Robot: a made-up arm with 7 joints. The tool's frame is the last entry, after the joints. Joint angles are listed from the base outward. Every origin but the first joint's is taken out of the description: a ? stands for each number. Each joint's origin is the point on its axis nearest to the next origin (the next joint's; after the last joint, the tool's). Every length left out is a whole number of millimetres.
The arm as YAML. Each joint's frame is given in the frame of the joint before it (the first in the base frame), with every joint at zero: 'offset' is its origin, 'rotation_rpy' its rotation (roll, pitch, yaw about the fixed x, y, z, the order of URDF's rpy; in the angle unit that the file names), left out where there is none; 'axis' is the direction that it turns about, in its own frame. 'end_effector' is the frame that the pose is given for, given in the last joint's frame.
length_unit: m
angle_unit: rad
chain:
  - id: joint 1
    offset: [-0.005, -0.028, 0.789]
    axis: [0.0, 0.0, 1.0]
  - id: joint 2
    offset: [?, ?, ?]
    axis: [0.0, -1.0, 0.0]
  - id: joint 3
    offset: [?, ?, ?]
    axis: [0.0, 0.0, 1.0]
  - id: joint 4
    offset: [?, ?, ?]
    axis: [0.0, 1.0, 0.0]
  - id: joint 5
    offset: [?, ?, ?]
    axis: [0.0, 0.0, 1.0]
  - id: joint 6
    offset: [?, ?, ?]
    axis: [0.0, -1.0, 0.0]
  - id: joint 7
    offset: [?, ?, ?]
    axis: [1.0, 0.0, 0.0]
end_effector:
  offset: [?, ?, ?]
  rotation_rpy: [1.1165, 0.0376, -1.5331]
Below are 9 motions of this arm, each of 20 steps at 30 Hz.
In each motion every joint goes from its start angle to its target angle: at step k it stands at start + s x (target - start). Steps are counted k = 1, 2, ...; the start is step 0. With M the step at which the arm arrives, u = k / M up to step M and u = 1 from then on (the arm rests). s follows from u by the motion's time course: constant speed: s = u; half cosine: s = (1 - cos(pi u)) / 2; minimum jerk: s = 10 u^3 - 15 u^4 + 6 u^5.
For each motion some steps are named. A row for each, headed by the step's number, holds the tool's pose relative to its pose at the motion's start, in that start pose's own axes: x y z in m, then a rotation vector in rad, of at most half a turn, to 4 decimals.
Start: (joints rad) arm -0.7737 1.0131 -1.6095 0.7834 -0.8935 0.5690 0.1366
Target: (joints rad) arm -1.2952 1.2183 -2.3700 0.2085 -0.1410 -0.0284 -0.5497
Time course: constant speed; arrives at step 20
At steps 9, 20:
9: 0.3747 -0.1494 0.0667 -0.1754 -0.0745 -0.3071
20: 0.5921 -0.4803 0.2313 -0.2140 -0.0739 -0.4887

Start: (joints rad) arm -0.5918 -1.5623 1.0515 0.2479 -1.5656 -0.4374 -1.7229
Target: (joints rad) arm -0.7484 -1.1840 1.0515 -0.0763 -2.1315 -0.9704 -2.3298
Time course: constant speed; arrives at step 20
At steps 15, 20:
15: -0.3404 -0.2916 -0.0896 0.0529 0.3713 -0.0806
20: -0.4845 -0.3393 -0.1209 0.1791 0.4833 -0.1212

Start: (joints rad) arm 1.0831 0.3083 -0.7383 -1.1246 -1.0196 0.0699 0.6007
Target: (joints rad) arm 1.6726 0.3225 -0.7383 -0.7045 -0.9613 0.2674 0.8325
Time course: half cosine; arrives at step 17
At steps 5, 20:
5: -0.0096 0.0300 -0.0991 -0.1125 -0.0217 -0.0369
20: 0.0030 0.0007 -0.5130 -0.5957 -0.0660 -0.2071

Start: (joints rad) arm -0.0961 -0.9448 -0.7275 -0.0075 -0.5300 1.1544 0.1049
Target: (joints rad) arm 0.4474 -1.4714 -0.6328 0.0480 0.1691 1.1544 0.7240
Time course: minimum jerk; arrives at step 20
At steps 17, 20:
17: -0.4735 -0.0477 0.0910 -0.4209 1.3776 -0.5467
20: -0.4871 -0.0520 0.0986 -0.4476 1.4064 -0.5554

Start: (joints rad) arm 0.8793 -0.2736 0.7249 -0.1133 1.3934 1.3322 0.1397
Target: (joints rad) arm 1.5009 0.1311 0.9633 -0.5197 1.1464 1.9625 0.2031
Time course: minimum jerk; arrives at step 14
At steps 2, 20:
2: -0.0067 -0.0044 -0.0040 0.0076 0.0228 -0.0023
20: -0.2494 -0.0604 0.0798 0.6261 0.9586 -0.4078

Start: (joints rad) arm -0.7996 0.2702 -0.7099 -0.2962 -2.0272 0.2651 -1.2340
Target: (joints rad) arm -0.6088 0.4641 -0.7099 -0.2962 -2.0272 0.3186 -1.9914
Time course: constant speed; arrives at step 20
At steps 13, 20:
13: -0.0274 0.0547 -0.1285 0.0427 -0.0881 0.4824
20: -0.0546 0.0881 -0.1935 0.0914 -0.1465 0.7415

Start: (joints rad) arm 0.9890 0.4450 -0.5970 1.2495 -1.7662 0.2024 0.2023
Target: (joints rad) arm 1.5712 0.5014 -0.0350 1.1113 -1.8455 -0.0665 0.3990
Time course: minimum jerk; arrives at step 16
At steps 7, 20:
7: 0.0765 -0.0739 0.1277 0.1896 0.3067 -0.0683
20: 0.2615 -0.2094 0.1688 0.3826 0.8762 -0.1290

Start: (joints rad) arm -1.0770 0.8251 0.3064 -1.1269 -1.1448 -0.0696 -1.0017
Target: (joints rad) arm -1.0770 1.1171 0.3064 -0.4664 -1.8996 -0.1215 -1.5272
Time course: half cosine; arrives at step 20
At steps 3, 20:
3: -0.0012 0.0120 0.0089 -0.0384 -0.0320 0.0339
20: -0.0932 0.2129 0.1694 -0.7243 -0.5703 0.6119

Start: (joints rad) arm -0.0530 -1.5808 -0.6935 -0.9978 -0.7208 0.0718 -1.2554
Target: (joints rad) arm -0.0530 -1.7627 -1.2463 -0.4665 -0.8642 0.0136 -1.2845
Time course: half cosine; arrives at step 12
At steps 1, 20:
1: -0.0019 0.0100 0.0037 -0.0064 -0.0050 0.0142
20: -0.3155 0.4874 0.1139 -0.4710 -0.3644 0.7341

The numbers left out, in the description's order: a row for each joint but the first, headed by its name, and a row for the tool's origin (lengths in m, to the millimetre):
joint 2: 0.0 -0.059 0.0
joint 3: 0.026 0.0 0.237
joint 4: -0.01 0.048 0.0
joint 5: -0.056 0.0 0.532
joint 6: 0.0 -0.143 0.0
joint 7: -0.01 0.0 0.13
tool: 0.0 -0.013 -0.004

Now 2 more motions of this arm.
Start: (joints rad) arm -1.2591 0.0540 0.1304 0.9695 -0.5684 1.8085 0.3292
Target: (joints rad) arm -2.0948 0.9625 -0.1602 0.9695 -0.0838 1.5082 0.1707
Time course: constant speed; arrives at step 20
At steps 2, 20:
2: 0.0289 0.0407 0.0584 0.0384 -0.1205 0.0220
20: -0.2609 0.2605 0.5845 0.5271 -0.9018 0.3557

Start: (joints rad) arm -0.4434 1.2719 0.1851 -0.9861 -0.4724 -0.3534 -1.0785
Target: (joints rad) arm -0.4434 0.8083 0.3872 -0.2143 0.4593 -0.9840 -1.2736
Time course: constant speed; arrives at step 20
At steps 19, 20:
19: -0.4385 0.4536 -0.7261 0.0233 1.5421 1.3407
20: -0.4838 0.4526 -0.7487 0.0516 1.6337 1.3915

